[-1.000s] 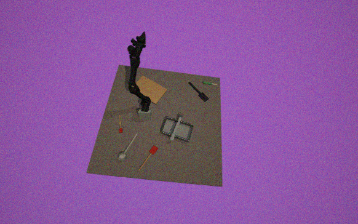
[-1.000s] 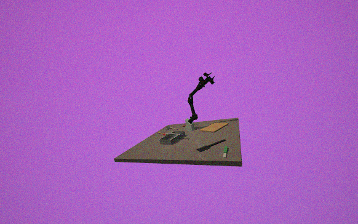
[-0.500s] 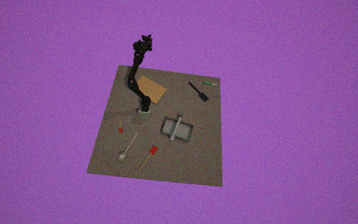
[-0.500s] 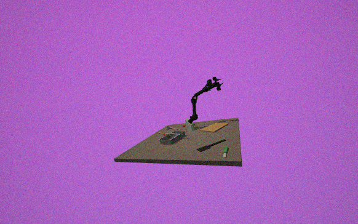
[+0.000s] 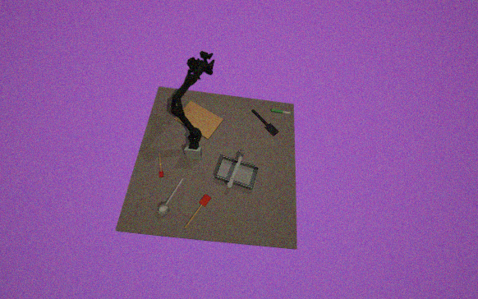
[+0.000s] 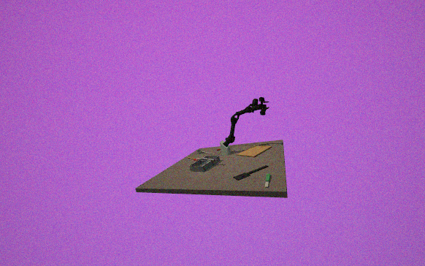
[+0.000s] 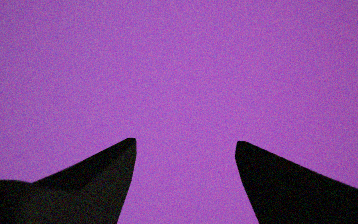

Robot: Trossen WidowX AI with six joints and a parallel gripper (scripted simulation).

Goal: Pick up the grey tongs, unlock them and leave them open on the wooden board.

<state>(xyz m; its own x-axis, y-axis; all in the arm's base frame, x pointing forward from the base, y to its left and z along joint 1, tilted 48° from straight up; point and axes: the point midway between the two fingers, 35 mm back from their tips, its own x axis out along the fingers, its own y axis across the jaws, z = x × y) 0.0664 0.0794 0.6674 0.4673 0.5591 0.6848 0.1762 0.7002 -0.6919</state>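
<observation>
Now: the yellow lock piece 620 mm to the right of my gripper tip, 450 mm below it and 300 mm ahead of it. The rest, counted from my gripper tip: roasting tin 710 mm to the right, 480 mm below, 300 mm ahead; then black spatula 510 mm below, 510 mm ahead, 190 mm to the right; then wooden board 500 mm below, 250 mm to the right, 90 mm behind.
</observation>
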